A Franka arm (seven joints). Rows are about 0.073 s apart.
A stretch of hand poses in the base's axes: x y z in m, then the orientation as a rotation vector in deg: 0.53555 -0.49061 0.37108 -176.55 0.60 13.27; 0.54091 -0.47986 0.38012 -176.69 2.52 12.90; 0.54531 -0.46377 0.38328 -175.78 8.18 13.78; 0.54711 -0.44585 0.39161 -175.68 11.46 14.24; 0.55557 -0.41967 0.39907 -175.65 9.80 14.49; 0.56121 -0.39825 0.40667 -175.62 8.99 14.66; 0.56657 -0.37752 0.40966 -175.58 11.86 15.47; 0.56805 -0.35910 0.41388 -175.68 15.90 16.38; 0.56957 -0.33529 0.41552 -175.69 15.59 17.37; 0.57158 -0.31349 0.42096 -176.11 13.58 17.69; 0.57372 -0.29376 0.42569 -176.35 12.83 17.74; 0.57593 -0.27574 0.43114 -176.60 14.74 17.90; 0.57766 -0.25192 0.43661 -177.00 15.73 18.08; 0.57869 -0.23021 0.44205 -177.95 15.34 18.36; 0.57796 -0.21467 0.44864 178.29 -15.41 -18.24; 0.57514 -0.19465 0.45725 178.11 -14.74 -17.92
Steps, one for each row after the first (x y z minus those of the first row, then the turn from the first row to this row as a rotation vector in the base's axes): 0.00536 0.01075 0.00904 -0.22 -0.21 -1.23; 0.00976 0.02684 0.01220 0.18 0.49 -4.94; 0.01156 0.04476 0.02053 -0.10 0.85 -7.04; 0.02002 0.07094 0.02799 0.09 0.99 -5.97; 0.02566 0.09236 0.03559 0.19 1.08 -5.45; 0.03102 0.11309 0.03858 -0.14 1.66 -7.28; 0.03250 0.13151 0.04280 -0.83 2.30 -9.82; 0.03402 0.15532 0.04444 -0.88 2.94 -9.59; 0.03603 0.17712 0.04988 -1.07 3.09 -8.25; 0.03817 0.19685 0.05461 -1.22 3.09 -7.75; 0.04038 0.21487 0.06006 -1.72 3.21 -8.92; 0.04211 0.23869 0.06553 -2.26 3.31 -9.49; 0.04314 0.26040 0.07097 -3.17 3.43 -9.12; 0.04241 0.27594 0.07756 -3.74 3.33 -9.11; 0.03959 0.29596 0.08617 -3.98 3.13 -8.68
